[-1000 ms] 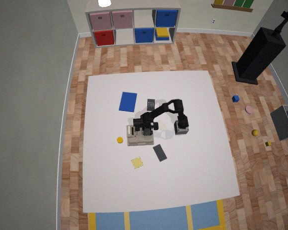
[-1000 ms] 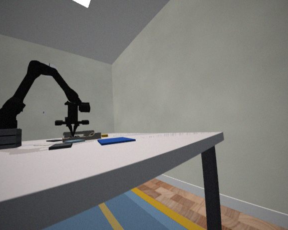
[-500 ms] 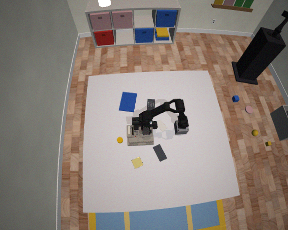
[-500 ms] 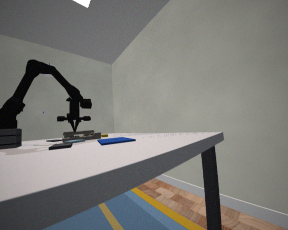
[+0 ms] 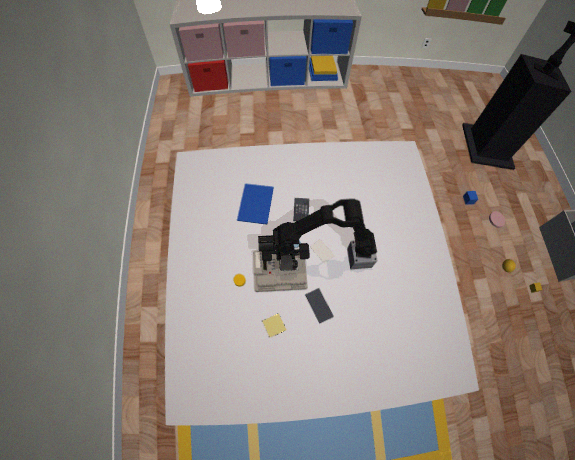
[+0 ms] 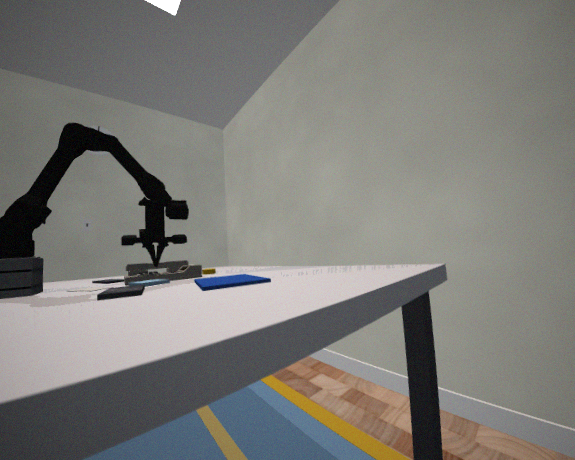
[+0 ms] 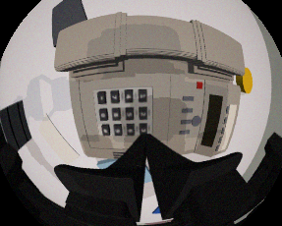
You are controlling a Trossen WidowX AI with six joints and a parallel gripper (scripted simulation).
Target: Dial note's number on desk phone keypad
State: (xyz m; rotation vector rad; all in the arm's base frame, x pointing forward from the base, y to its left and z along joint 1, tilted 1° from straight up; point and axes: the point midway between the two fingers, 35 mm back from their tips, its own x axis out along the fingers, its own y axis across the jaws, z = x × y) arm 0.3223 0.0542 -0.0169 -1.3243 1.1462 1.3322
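Right now my hand is 6 cm above the beige desk phone, 4 cm to the right of it and 2 cm short of it. Also, from my hand: dark grey card: 17 cm to the left, 16 cm behind, 8 cm below; handset: 9 cm to the left, 4 cm below; cream note: 16 cm behind, 8 cm below, 7 cm to the right.
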